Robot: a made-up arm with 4 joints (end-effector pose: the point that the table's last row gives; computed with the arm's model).
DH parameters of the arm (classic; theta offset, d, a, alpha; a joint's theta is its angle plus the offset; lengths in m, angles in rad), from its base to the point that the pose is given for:
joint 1: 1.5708 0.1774 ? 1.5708
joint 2: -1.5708 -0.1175 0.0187 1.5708
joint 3: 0 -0.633 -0.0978 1.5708
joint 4: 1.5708 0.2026 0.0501 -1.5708
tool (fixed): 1.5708 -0.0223 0 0
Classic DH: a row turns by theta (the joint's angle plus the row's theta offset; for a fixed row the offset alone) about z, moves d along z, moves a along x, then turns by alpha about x.
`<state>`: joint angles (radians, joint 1 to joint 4).
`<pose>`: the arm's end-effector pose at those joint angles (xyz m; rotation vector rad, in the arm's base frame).
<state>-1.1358 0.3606 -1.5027 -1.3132</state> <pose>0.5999 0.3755 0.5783 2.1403 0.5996 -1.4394</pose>
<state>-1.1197 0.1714 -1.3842 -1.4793</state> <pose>0.6508 0.4375 0.4745 2.0520 0.3530 -1.6625</pose>
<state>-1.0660 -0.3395 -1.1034 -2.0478</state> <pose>0.6864 0.5530 0.1322 1.7875 -0.4393 -1.9324</pose>
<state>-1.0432 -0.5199 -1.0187 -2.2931</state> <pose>0.6591 0.5692 0.0058 1.7153 -0.7338 -1.8952</pose>
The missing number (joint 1, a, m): 0.1675
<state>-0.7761 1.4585 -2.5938 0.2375</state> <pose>0.2269 0.0866 0.7541 0.9388 1.2960 1.4270</pose>
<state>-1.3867 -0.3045 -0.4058 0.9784</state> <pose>0.7208 0.3921 0.1712 -0.7491 1.1851 -1.0246</pose>
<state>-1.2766 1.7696 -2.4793 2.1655</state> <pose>0.0911 -0.1141 0.8101 -0.5824 -0.5527 1.1050</pose>
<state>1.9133 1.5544 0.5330 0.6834</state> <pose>-0.0731 -0.3966 0.7570 0.7324 0.5938 1.2894</pose>
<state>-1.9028 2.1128 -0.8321 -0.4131</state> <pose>-0.2008 0.2930 0.6005 1.8229 -1.3984 -0.1246</pose>
